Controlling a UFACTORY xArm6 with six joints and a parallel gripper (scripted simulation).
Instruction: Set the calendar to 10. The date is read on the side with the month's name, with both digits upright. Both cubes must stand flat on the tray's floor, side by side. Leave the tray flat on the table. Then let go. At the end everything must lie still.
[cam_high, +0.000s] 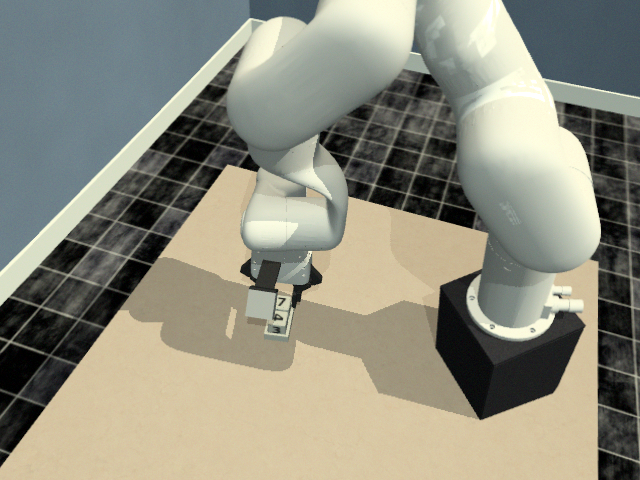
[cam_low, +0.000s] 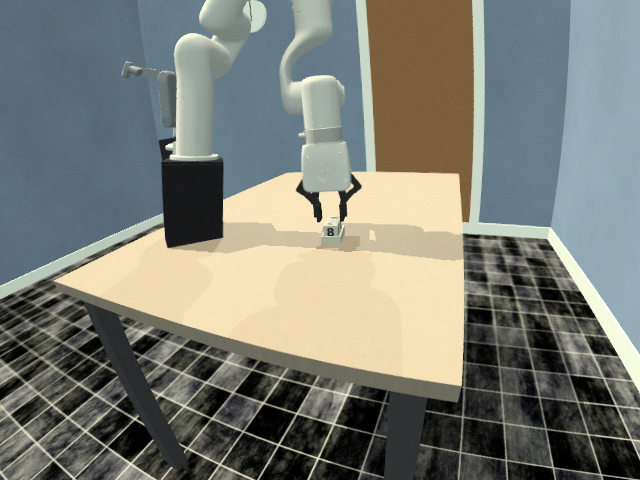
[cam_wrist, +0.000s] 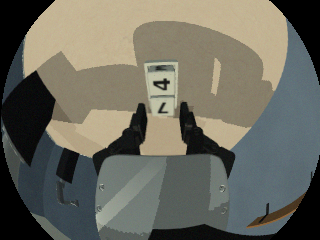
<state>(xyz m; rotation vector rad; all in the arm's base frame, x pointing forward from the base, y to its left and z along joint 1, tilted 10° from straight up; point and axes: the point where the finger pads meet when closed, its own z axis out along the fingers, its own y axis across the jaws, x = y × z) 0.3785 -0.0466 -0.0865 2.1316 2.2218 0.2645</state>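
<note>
Now: the white cube 4 cm below my hand. The rest, counted from my hand: tray: 2 cm to the left, 6 cm below.
</note>
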